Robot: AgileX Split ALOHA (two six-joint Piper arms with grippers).
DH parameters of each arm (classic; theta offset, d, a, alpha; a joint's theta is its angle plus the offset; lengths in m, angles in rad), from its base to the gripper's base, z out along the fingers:
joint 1: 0 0.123 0 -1.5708
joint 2: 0.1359 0 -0.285 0
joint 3: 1.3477 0 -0.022 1.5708
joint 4: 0 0.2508 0 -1.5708
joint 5: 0 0 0.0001 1.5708
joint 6: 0 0.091 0 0
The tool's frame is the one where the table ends.
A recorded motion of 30 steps. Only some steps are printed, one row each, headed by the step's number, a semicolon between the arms.
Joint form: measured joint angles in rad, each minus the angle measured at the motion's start. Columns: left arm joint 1, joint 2, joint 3, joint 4, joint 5, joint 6; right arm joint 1, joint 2, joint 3, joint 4, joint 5, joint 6.
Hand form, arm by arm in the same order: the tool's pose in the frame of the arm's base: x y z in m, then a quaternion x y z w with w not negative. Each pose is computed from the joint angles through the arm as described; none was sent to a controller.
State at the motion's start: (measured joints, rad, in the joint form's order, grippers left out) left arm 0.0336 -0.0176 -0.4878 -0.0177 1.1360 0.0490; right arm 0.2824 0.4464 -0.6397 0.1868 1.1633 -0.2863
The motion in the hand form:
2: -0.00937 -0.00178 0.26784 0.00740 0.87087 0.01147 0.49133; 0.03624 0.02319 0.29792 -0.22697 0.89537 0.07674 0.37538
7: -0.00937 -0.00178 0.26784 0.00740 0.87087 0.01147 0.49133; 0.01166 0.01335 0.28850 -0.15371 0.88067 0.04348 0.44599
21: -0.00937 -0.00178 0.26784 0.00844 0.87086 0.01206 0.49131; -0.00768 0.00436 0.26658 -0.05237 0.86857 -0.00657 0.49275
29: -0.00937 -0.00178 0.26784 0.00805 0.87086 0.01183 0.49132; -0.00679 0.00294 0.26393 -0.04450 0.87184 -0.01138 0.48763
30: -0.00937 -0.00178 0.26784 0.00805 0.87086 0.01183 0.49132; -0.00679 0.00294 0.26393 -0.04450 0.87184 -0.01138 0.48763
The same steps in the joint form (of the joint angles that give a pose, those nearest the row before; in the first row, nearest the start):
2: 0.0000 0.0000 0.0000 0.0000 0.0000 0.0000; -0.0640 -0.0903 0.0297 -0.0075 -0.0181 0.0000
7: 0.0000 0.0000 0.0000 0.0000 0.0000 0.0000; -0.1787 -0.2768 0.0821 -0.0395 -0.0357 0.0471
21: 0.0000 0.0000 0.0000 0.0000 0.0000 0.0024; -0.2906 -0.4622 0.1603 -0.1344 -0.0395 0.1618
29: 0.0000 0.0000 0.0000 0.0000 0.0000 0.0015; -0.2918 -0.4622 0.1692 -0.1518 -0.0375 0.1774
30: 0.0000 0.0000 0.0000 0.0000 0.0000 0.0015; -0.2918 -0.4622 0.1692 -0.1518 -0.0375 0.1774

